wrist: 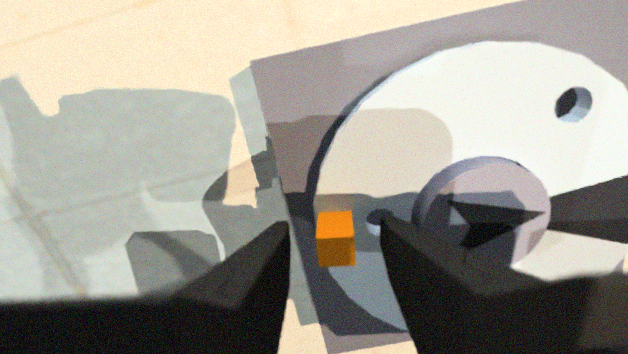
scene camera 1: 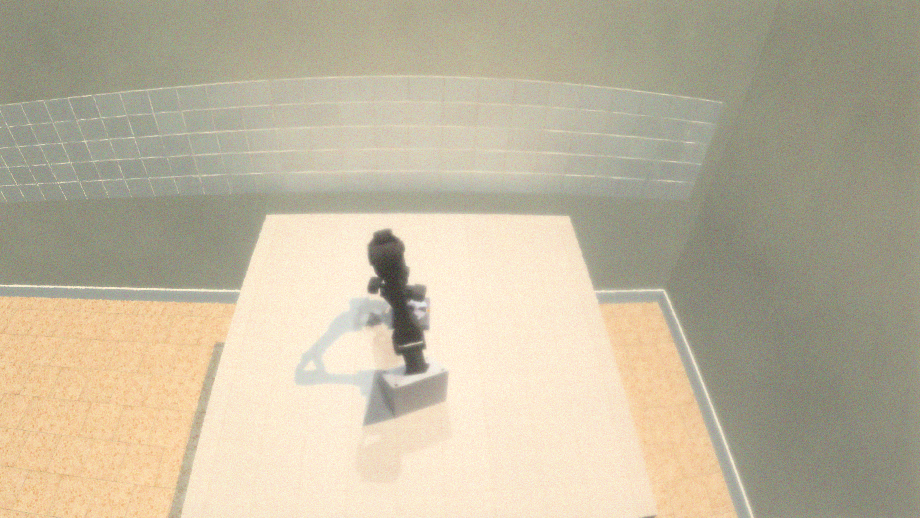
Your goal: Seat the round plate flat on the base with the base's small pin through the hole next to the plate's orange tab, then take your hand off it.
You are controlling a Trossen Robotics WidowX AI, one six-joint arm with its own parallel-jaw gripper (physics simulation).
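Places are measured from the arm's base along level axes (x ahead, y left, z up), in millimetres.
Where they show: gripper, fingertip midpoint: (wrist: pixel 334 231); arm's base, link origin: (scene camera 1: pixel 417 370).
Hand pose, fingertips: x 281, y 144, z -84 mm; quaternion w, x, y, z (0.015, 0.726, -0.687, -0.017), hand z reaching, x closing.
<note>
Each offset is from my fingertips to the centre of the thing. "pt": to the spot under its first point. Level surfaces: height alone.
The round white plate @[6 mm up, 6 mm ahead, 46 mm right] (wrist: pixel 500 100) lies over the square mauve-grey base @[14 mm down, 7 mm ahead, 47 mm right] (wrist: pixel 310 85) (scene camera 1: pixel 424 321) in the wrist view, with a dark band of shadow along its left edge. Its orange tab @[6 mm up, 1 mm ahead, 0 mm left] (wrist: pixel 335 237) is at the plate's left edge. The hole @[pt 10 mm down, 1 mm back, 15 mm right] (wrist: pixel 375 219) beside the tab is partly covered by the right finger; no pin can be made out in it. Another hole (wrist: pixel 573 104) is at the upper right. A round hub @[pt 6 mm up, 22 mm ahead, 45 mm right] (wrist: pixel 492 177) stands at the middle. My gripper (wrist: pixel 334 231) is partly open and empty, its fingertips on either side of the tab in the image. Height above the plate is unclear.
The dark arm (scene camera 1: pixel 402 308) rises from a grey block (scene camera 1: pixel 421 391) on the pale table @[33 mm down] (scene camera 1: pixel 515 386) and hides much of the base in the scene view. Arm shadows fall left of the base. A tiled wall band (scene camera 1: pixel 418 135) runs behind the table.
</note>
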